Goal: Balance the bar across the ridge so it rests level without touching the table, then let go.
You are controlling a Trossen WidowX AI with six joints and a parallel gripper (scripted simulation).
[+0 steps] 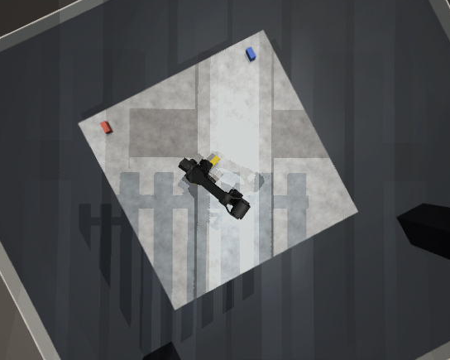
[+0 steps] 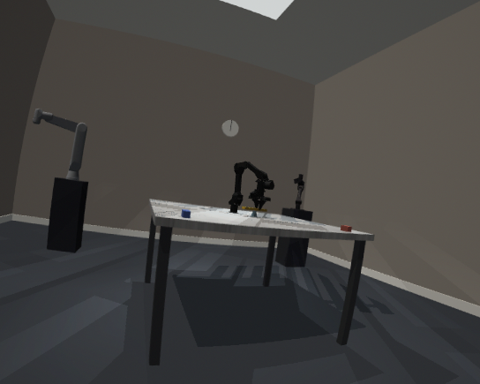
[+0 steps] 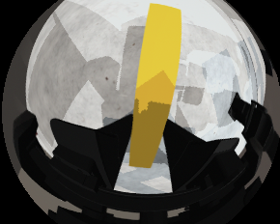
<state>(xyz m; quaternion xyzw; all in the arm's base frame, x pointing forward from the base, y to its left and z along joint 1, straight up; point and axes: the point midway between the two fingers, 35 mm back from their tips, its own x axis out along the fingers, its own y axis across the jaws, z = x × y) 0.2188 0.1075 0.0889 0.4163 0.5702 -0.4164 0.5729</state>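
Now: the yellow bar 3 cm to the right of my gripper tip and 1 cm ahead of it. The rest, counted from my gripper tip: red block (52 cm ahead, 39 cm to the left, 4 cm below); blue block (61 cm to the right, 52 cm ahead, 4 cm below).
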